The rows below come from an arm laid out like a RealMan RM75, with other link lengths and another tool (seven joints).
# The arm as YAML. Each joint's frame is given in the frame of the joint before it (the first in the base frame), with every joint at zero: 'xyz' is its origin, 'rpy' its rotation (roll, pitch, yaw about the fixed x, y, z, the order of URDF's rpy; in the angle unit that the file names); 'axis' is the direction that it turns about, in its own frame. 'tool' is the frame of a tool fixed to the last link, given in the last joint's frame.
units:
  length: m
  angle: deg
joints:
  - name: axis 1
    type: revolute
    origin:
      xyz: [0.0, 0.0, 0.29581]
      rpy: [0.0, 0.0, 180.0]
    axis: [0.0, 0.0, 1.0]
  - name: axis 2
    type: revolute
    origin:
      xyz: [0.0, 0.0, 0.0]
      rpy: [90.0, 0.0, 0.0]
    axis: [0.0, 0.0, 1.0]
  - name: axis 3
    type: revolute
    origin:
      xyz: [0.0, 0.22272, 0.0]
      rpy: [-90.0, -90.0, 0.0]
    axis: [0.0, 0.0, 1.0]
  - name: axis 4
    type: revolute
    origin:
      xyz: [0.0, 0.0, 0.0]
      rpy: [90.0, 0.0, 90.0]
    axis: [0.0, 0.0, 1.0]
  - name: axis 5
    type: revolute
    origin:
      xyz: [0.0, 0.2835, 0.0]
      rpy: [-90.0, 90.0, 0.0]
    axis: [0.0, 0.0, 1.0]
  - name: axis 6
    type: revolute
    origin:
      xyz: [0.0, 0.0, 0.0]
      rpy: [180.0, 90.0, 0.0]
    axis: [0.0, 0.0, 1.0]
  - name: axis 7
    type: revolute
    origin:
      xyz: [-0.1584, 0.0, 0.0]
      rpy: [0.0, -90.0, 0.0]
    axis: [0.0, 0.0, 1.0]
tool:
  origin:
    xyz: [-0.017, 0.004, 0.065]
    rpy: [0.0, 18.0, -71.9]
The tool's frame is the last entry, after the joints.
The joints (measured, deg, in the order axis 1, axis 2, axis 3, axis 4, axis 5, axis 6, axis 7), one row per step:
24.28 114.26 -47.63 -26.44 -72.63 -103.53 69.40
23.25 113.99 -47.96 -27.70 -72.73 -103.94 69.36
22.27 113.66 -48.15 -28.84 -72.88 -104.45 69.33
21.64 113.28 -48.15 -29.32 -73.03 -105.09 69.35
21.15 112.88 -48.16 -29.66 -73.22 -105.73 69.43
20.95 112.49 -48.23 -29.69 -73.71 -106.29 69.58
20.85 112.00 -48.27 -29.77 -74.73 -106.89 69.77
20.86 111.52 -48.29 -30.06 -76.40 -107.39 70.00
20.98 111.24 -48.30 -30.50 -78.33 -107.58 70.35
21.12 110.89 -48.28 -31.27 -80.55 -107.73 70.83
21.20 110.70 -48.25 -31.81 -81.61 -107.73 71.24
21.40 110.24 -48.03 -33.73 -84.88 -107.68 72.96
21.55 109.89 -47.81 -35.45 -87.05 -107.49 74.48
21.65 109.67 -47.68 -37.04 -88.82 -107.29 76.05
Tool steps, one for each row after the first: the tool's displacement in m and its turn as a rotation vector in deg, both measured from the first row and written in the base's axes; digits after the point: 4 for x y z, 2 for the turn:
0.0031 -0.0036 0.0042 0.38 -0.93 0.35
0.0062 -0.0074 0.0088 0.75 -1.80 0.70
0.0089 -0.0109 0.0125 0.85 -2.27 0.98
0.0111 -0.0142 0.0155 0.78 -2.68 1.27
0.0127 -0.0169 0.0162 0.24 -3.15 1.59
0.0142 -0.0199 0.0160 -0.66 -4.04 2.05
0.0156 -0.0227 0.0142 -1.94 -5.49 2.66
0.0166 -0.0244 0.0107 -3.40 -7.06 3.12
0.0176 -0.0259 0.0079 -4.94 -9.05 3.67
0.0180 -0.0260 0.0073 -5.66 -10.08 3.88
0.0194 -0.0260 0.0059 -8.00 -13.14 4.18
0.0203 -0.0246 0.0070 -9.39 -15.42 4.17
0.0209 -0.0232 0.0080 -10.67 -17.27 3.96

